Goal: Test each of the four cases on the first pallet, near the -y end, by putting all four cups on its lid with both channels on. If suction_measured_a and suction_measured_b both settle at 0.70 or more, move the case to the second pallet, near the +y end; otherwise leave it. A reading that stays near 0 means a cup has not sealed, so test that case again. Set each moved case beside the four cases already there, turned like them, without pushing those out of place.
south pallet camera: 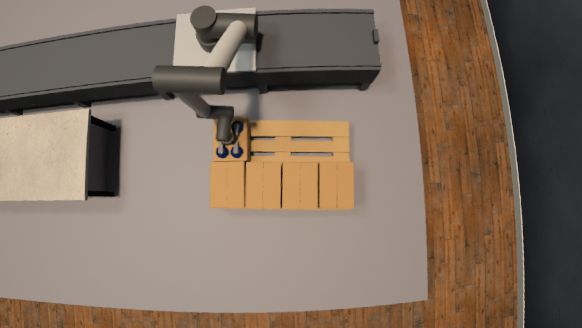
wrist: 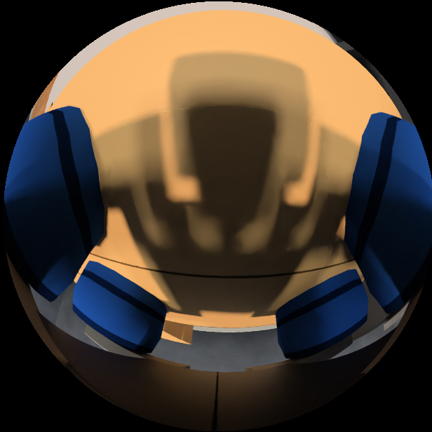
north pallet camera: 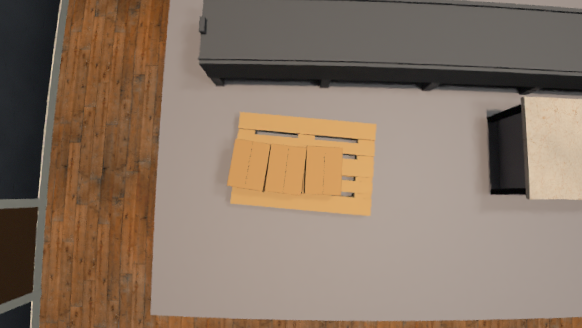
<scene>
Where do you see a case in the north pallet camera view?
At 249, 164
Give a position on a case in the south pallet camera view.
227, 179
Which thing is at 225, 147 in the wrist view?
A case.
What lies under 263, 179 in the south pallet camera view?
A case.
</scene>
